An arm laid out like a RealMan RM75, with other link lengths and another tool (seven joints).
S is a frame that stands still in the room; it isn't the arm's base.
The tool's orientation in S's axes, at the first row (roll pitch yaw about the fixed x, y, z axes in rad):
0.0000, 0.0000, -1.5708
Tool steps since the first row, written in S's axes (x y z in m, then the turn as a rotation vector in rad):
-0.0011, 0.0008, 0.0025, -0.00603, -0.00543, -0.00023
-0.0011, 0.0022, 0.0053, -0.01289, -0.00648, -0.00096
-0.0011, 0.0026, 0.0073, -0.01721, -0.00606, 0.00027
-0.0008, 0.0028, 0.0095, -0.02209, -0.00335, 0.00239
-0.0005, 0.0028, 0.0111, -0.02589, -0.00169, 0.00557
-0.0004, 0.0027, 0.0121, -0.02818, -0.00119, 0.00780
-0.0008, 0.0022, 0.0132, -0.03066, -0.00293, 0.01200
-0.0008, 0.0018, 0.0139, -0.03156, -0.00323, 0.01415
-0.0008, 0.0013, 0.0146, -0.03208, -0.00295, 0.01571
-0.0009, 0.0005, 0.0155, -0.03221, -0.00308, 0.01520
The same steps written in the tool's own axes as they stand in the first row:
-0.0008, -0.0011, 0.0025, 0.00543, -0.00603, -0.00023
-0.0022, -0.0011, 0.0053, 0.00648, -0.01289, -0.00096
-0.0026, -0.0011, 0.0073, 0.00606, -0.01721, 0.00027
-0.0028, -0.0008, 0.0095, 0.00335, -0.02209, 0.00239
-0.0028, -0.0005, 0.0111, 0.00169, -0.02589, 0.00557
-0.0027, -0.0004, 0.0121, 0.00119, -0.02818, 0.00780
-0.0022, -0.0008, 0.0132, 0.00293, -0.03066, 0.01200
-0.0018, -0.0008, 0.0139, 0.00323, -0.03156, 0.01415
-0.0013, -0.0008, 0.0146, 0.00295, -0.03208, 0.01571
-0.0005, -0.0009, 0.0155, 0.00308, -0.03221, 0.01520

